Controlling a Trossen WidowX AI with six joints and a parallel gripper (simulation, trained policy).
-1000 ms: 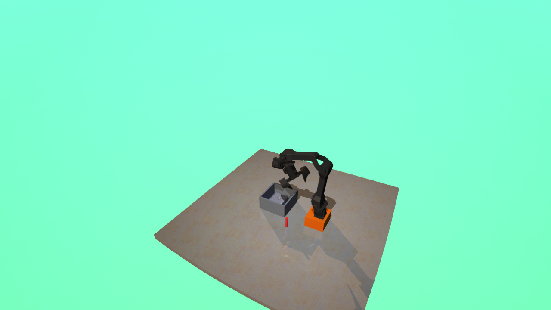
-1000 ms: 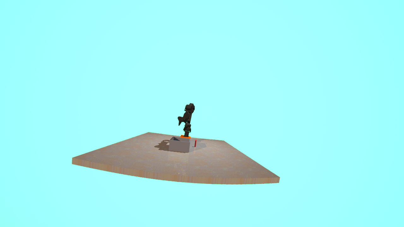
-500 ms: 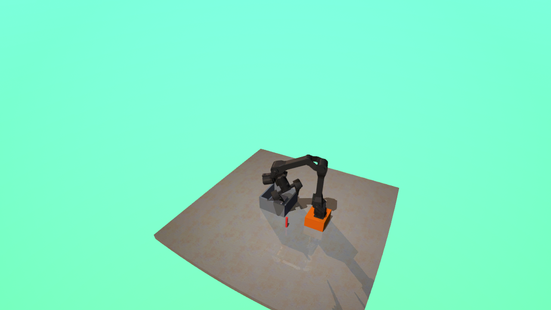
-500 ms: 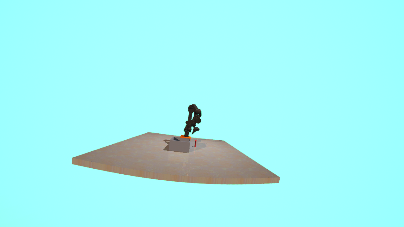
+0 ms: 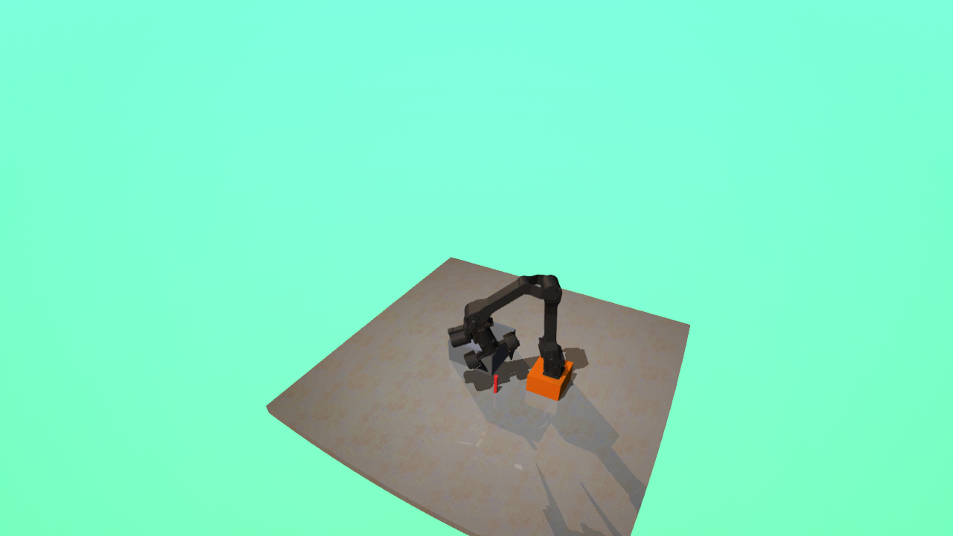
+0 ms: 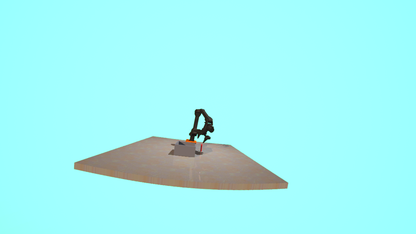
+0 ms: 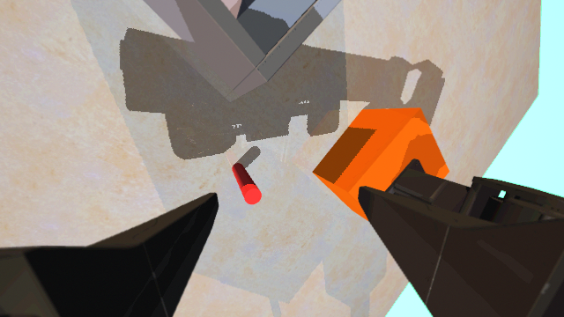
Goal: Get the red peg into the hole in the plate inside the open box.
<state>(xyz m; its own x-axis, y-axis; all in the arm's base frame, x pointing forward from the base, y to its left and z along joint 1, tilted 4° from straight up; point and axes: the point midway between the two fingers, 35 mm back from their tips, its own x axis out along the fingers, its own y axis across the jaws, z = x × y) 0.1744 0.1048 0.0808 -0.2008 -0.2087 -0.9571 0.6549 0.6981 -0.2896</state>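
My gripper tip is 20 mm to the right of the red peg and 80 mm above it. From my gripper tip the other things lie so: pale plate: 150 mm ahead, 140 mm to the right, 70 mm below; then grey box: 150 mm ahead, 140 mm to the right, 90 mm below.
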